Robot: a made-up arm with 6 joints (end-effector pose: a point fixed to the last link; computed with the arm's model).
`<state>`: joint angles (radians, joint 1 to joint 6).
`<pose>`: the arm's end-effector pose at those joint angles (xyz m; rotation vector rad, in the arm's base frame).
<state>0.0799 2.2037 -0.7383 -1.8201 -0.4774 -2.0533</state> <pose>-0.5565 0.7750 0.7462 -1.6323 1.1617 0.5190</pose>
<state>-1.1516 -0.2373 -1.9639 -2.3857 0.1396 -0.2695</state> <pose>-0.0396 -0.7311 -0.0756 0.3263 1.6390 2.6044</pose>
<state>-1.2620 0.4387 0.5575 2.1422 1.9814 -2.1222</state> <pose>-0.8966 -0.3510 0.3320 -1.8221 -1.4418 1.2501</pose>
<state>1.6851 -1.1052 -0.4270 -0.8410 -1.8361 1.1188</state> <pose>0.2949 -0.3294 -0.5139 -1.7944 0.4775 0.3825</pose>
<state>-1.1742 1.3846 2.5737 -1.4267 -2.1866 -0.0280</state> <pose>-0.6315 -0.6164 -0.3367 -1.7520 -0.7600 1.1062</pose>
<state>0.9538 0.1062 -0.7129 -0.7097 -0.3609 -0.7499</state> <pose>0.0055 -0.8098 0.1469 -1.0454 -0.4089 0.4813</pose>
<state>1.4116 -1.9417 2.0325 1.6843 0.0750 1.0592</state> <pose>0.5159 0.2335 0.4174 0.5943 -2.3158 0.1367</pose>
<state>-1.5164 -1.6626 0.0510 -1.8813 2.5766 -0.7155</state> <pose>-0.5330 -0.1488 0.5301 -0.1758 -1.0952 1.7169</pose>
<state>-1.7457 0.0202 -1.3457 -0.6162 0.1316 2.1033</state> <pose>-0.3718 -0.6582 0.2991 0.4515 -0.9653 -0.2679</pose>
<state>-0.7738 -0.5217 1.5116 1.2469 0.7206 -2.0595</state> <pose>-0.4977 0.3464 0.4743 0.2822 -1.0435 -1.5085</pose>
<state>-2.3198 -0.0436 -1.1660 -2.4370 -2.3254 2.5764</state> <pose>-0.1972 -0.3612 -0.5756 -1.5959 -0.6994 0.1628</pose>
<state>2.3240 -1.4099 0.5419 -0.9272 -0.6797 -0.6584</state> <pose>-0.1063 -0.3321 -0.8892 1.2814 0.1884 1.6851</pose>
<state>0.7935 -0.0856 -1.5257 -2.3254 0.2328 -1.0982</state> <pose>-0.1382 -0.8464 0.4564 -2.1726 -1.1187 0.4047</pose>
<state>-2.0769 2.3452 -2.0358 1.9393 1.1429 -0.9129</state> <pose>-0.0249 0.0494 0.0962 0.0569 2.0569 -0.9038</pose>
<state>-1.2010 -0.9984 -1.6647 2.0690 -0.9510 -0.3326</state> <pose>-0.2118 0.0620 -0.1158 -0.9108 1.5056 -2.5109</pose>
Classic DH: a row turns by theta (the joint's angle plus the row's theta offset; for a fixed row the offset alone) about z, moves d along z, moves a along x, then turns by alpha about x. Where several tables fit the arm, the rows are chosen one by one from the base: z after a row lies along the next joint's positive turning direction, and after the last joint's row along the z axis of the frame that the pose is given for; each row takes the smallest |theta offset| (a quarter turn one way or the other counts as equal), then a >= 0, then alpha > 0; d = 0 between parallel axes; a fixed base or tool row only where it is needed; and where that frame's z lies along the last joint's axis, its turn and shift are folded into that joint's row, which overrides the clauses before.
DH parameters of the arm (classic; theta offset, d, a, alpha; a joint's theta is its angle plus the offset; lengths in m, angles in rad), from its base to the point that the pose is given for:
base (fixed): 0 0.037 0 -1.5708
joint 1: 0 -0.02 -0.065 -1.5708
joint 2: 0 -0.463 0.126 1.5708
joint 3: -1.5708 -0.323 0.105 -1.5708
joint 4: -0.1013 0 -0.3659 0
joint 5: 0.1013 -0.186 -0.203 1.5708
joint 6: -1.5708 0.001 0.105 -1.5708
tool (fixed): 3.1416 0.064 0 0

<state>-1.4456 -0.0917 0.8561 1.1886 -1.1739 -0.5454</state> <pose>-0.5596 -0.0406 -0.2383 -0.0590 -1.1338 0.0622</pose>
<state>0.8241 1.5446 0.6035 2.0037 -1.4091 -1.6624</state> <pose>0.5083 0.0767 0.3277 -1.2664 -0.5545 -1.4289</pose>
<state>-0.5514 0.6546 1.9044 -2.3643 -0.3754 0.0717</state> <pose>-0.1905 -0.9273 0.5843 -1.6990 0.5973 1.3319</pose>
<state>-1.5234 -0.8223 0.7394 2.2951 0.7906 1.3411</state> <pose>-0.8534 0.1772 0.2259 1.2146 1.0187 2.2277</pose>
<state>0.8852 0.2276 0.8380 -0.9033 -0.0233 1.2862</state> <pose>0.1809 -0.6818 0.5772 -1.1564 2.8619 0.0418</pose>
